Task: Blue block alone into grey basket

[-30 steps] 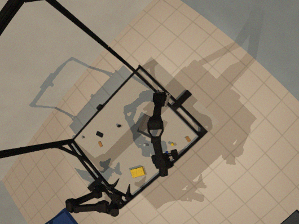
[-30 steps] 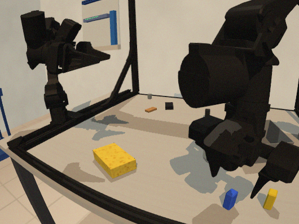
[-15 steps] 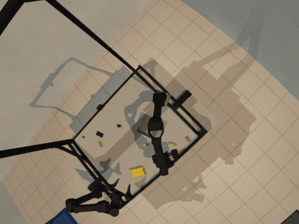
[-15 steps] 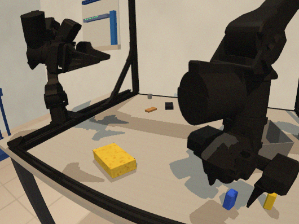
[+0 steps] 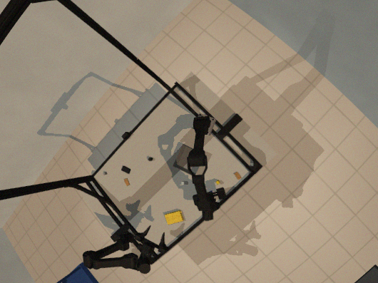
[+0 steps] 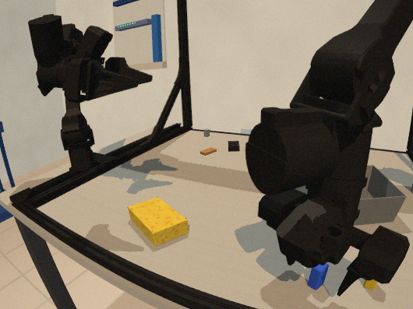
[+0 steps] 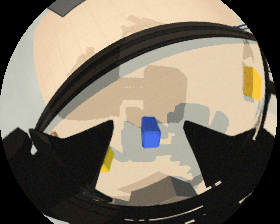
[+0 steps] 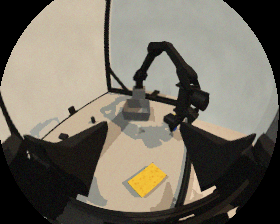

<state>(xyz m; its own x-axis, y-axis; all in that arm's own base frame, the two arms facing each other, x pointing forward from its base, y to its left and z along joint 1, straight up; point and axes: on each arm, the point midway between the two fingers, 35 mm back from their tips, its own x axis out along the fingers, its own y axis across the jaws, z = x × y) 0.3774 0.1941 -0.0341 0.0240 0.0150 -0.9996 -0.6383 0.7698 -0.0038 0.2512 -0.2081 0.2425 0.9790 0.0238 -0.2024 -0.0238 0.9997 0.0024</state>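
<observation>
My left hand is 30 mm above the blue block. Also, from my left hand: yellow block: 80 mm to the left, 30 mm below, 10 mm behind; white block: 180 mm behind, 50 mm to the right, 30 mm below; grey basket: 220 mm behind, 100 mm to the left, 40 mm below.
</observation>
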